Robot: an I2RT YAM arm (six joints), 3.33 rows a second.
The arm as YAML. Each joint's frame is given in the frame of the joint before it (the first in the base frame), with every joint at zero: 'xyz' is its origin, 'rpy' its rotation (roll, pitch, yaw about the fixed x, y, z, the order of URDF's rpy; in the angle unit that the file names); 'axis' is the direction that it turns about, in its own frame. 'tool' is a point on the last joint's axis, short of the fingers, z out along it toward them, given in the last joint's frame.
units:
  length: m
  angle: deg
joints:
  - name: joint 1
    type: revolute
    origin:
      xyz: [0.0, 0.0, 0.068]
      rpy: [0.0, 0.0, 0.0]
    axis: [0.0, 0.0, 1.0]
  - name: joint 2
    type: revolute
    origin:
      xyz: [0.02, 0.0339, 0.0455]
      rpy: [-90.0, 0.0, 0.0]
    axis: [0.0, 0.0, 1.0]
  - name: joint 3
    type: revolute
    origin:
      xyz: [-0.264, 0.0, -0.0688]
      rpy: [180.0, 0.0, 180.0]
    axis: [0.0, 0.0, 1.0]
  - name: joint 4
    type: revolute
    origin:
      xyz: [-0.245, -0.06, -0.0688]
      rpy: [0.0, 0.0, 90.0]
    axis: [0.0, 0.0, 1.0]
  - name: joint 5
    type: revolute
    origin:
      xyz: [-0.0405, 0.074, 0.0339]
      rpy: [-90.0, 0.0, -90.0]
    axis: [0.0, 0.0, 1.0]
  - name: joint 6
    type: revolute
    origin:
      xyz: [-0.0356, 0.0, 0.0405]
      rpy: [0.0, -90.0, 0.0]
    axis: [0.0, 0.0, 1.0]
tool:
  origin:
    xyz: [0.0, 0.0, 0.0]
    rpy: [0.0, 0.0, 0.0]
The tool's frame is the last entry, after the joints.
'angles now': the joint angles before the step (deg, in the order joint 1, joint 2, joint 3, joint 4, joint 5, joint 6). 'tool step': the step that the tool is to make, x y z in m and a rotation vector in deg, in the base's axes. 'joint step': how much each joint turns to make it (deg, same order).
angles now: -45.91, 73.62, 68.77, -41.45, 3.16, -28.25
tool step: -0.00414, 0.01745, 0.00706, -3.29, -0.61, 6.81
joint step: 1.74, -4.05, -1.98, 0.86, -2.26, -4.92
